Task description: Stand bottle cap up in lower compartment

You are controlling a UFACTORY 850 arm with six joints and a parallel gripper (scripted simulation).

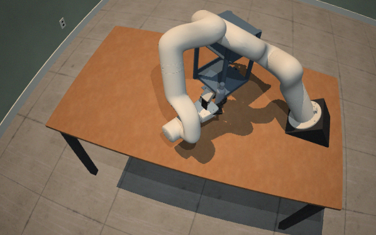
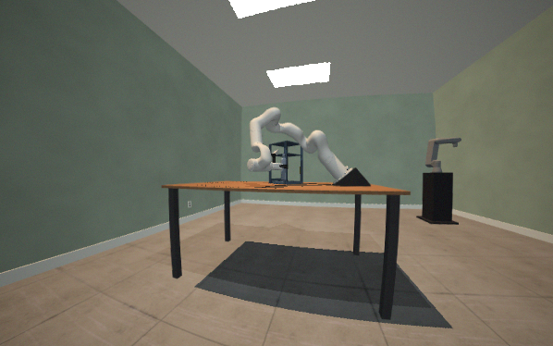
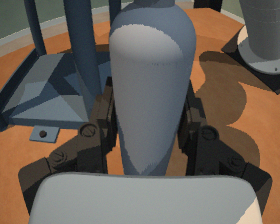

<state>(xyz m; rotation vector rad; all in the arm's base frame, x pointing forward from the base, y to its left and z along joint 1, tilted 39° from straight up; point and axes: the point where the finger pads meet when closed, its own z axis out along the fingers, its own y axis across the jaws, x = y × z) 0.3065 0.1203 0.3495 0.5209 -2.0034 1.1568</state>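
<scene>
My hand is 26 cm to the left of the dark blue shelving unit, 4 cm below it and 4 cm short of it.
</scene>
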